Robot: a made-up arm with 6 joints. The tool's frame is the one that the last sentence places. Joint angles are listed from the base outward.
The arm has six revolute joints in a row. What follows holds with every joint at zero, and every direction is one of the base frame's. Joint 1 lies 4 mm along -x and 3 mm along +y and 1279 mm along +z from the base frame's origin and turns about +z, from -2.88 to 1.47 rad. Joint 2 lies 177 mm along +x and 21 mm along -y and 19 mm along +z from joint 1 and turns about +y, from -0.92 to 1.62 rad. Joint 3 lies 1 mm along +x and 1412 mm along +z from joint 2 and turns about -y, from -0.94 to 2.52 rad. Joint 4 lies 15 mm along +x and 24 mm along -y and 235 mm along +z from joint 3 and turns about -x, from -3.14 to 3.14 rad. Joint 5 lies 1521 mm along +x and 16 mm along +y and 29 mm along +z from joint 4 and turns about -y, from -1.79 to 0.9 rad. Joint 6 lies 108 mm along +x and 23 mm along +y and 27 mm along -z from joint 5 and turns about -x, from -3.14 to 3.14 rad. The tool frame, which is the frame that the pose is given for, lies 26 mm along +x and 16 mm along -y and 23 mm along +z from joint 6; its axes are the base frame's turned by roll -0.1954, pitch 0.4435 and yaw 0.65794 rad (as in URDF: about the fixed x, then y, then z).
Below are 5 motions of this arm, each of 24 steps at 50 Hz.
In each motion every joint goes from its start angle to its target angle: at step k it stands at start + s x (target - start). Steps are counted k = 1, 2, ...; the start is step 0. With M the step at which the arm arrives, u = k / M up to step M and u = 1 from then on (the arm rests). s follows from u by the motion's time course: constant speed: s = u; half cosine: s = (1 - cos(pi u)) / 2; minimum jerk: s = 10 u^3 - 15 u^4 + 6 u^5.
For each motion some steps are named. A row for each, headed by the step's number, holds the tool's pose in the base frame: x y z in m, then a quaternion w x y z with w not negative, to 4 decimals.
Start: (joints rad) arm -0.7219 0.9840 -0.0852 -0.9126 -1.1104 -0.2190
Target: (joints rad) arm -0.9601 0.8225 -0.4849 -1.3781 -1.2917 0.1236
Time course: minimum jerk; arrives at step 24
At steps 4, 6, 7, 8, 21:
4: 1.7156 -1.4804 0.7786 0.3668 0.8473 0.3557 0.1450
6: 1.6721 -1.4877 0.7789 0.3601 0.8553 0.3403 0.1516
7: 1.6409 -1.4923 0.7794 0.3556 0.8608 0.3290 0.1563
8: 1.6041 -1.4969 0.7800 0.3506 0.8669 0.3152 0.1619
21: 1.1171 -1.4843 0.8034 0.3199 0.9149 0.0991 0.2253

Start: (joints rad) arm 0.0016 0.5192 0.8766 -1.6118 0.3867 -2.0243
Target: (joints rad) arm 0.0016 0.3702 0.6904 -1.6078 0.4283 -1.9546
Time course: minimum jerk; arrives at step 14
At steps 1, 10, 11, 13, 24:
1: 2.3569 -0.0711 3.3538 0.1409 -0.8070 0.5207 -0.2404
10: 2.2216 -0.0771 3.3836 0.1025 -0.8025 0.5399 -0.2323
11: 2.2091 -0.0776 3.3852 0.0990 -0.8021 0.5415 -0.2315
13: 2.1980 -0.0781 3.3865 0.0960 -0.8017 0.5429 -0.2308
24: 2.1975 -0.0781 3.3866 0.0959 -0.8017 0.5430 -0.2308

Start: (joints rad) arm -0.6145 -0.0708 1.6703 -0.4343 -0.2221 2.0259
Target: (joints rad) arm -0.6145 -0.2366 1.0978 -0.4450 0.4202 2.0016
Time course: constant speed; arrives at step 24
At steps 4, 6, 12, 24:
4: -0.3076 0.2407 4.3349 0.4441 -0.6400 0.0713 -0.6230
6: -0.2852 0.2212 4.3477 0.4496 -0.6301 0.0673 -0.6295
12: -0.2160 0.1609 4.3735 0.4644 -0.5996 0.0568 -0.6493
24: -0.0720 0.0360 4.3670 0.4846 -0.5351 0.0414 -0.6908

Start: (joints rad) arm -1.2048 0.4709 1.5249 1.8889 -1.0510 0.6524
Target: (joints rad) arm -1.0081 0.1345 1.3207 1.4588 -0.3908 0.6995
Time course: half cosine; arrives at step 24
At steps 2, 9, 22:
2: 0.3741 -1.3593 4.0662 0.0991 -0.0048 0.6989 -0.7083
9: 0.4000 -1.1805 4.1557 0.1487 -0.1295 0.6890 -0.6974
22: 0.3799 -0.7292 4.3052 0.2386 -0.4059 0.5736 -0.6703

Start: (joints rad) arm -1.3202 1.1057 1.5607 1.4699 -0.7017 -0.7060
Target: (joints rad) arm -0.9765 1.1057 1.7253 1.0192 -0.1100 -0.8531
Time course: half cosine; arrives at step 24
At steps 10, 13, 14, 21, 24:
10: 0.9312 -2.6022 2.9247 0.7797 -0.1769 0.3190 -0.5090
13: 1.1048 -2.5047 2.9713 0.8358 -0.2129 0.2560 -0.4365
14: 1.1598 -2.4692 2.9869 0.8519 -0.2241 0.2339 -0.4115
21: 1.4232 -2.2605 3.0684 0.9146 -0.2753 0.1109 -0.2747
24: 1.4508 -2.2341 3.0777 0.9194 -0.2804 0.0960 -0.2585

